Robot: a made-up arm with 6 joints. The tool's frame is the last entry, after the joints.
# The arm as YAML. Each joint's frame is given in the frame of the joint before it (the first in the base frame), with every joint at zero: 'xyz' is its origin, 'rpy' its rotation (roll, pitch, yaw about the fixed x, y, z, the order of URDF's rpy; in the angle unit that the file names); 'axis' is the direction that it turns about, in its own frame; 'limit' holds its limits. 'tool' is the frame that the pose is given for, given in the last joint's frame.
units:
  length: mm
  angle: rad
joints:
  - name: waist
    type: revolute
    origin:
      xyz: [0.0, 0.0, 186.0]
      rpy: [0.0, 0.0, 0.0]
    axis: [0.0, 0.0, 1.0]
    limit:
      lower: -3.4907
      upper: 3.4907
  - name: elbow
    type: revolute
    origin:
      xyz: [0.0, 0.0, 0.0]
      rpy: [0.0, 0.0, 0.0]
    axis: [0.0, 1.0, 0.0]
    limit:
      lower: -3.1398
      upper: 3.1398
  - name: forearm
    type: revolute
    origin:
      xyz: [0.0, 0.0, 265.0]
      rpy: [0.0, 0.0, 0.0]
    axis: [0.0, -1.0, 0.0]
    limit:
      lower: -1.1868
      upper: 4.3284
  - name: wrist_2
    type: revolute
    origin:
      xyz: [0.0, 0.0, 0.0]
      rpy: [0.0, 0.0, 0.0]
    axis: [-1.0, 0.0, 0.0]
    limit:
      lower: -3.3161
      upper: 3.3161
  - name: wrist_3
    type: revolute
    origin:
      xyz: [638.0, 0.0, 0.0]
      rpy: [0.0, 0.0, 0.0]
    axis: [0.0, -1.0, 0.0]
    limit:
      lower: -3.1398
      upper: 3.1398
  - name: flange
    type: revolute
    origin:
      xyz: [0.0, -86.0, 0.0]
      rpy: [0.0, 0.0, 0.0]
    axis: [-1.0, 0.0, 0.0]
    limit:
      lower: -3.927
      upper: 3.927
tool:
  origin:
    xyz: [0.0, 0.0, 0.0]
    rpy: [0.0, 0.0, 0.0]
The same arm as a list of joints. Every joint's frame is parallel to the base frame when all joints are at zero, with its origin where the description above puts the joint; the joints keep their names.
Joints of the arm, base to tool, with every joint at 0 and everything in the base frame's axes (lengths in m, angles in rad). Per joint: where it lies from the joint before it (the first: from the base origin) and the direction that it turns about. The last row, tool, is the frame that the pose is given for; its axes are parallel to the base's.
waist: axis 0 0 1 xyz 0 0 0.186
elbow: axis 0 1 0 xyz 0 0 0
forearm: axis 0 -1 0 xyz 0 0 0.265
wrist_2: axis -1 0 0 xyz 0 0 0
wrist_3: axis 0 -1 0 xyz 0.638 0 0
flange: axis -1 0 0 xyz 0 -0.086 0
tool: xyz 0 0 0
Joint limits (rad, base to tool): -3.4907..3.4907 -3.1398..3.1398 -1.1868..4.3284 -3.3161..3.3161 -3.1398..3.1398 -3.927..3.927

